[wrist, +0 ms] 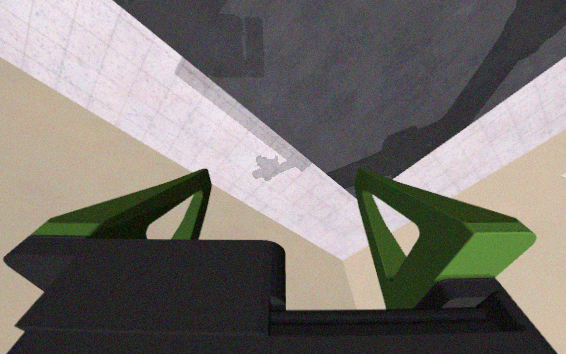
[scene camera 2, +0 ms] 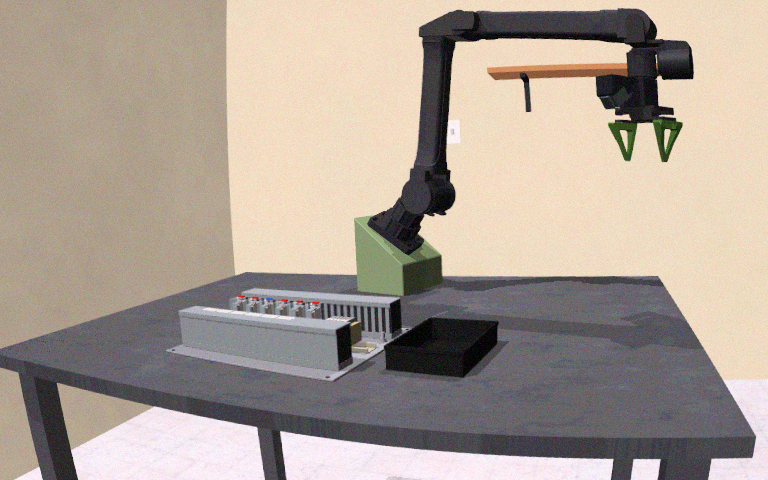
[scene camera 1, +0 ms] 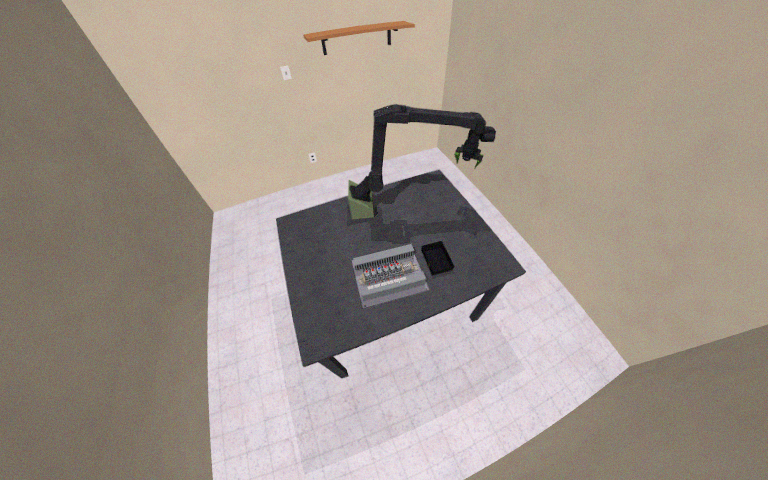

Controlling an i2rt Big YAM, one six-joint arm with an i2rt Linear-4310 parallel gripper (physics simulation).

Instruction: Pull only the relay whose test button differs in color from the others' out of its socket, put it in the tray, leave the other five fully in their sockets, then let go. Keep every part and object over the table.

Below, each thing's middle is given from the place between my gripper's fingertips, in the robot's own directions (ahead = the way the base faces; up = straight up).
Scene:
The grey metal plate [scene camera 2: 359, 358] lies 540 mm to the right of my hand, 360 mm ahead of it and 270 mm below it.

